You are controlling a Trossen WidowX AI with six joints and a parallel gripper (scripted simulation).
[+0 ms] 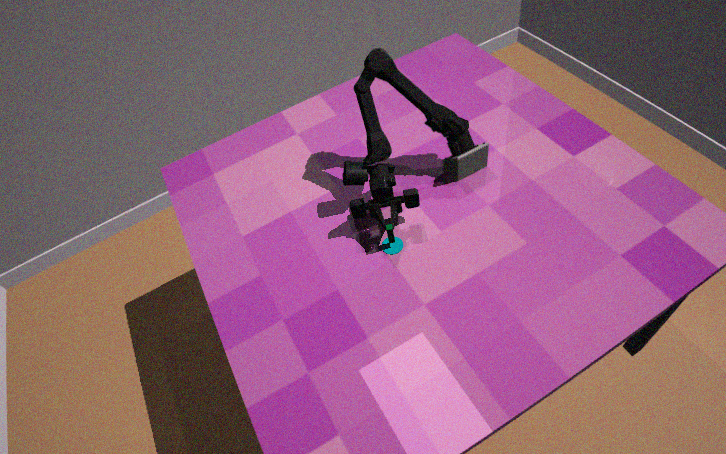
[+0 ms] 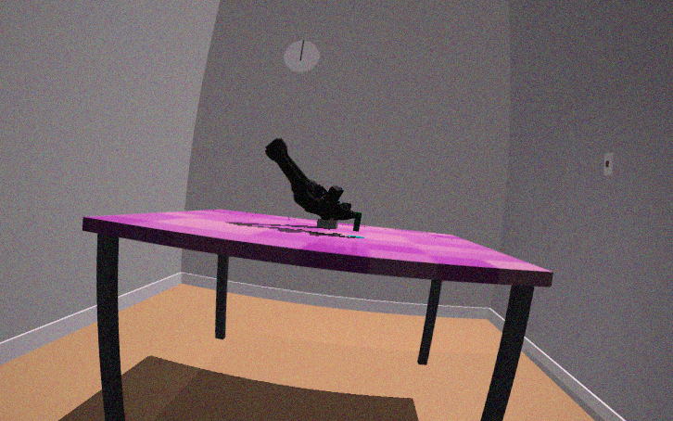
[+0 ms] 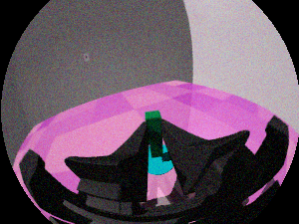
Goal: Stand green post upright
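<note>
Now: the green post 20 mm below my gripper tip. Round my gripper tip: cyan circle 70 mm below.
</note>
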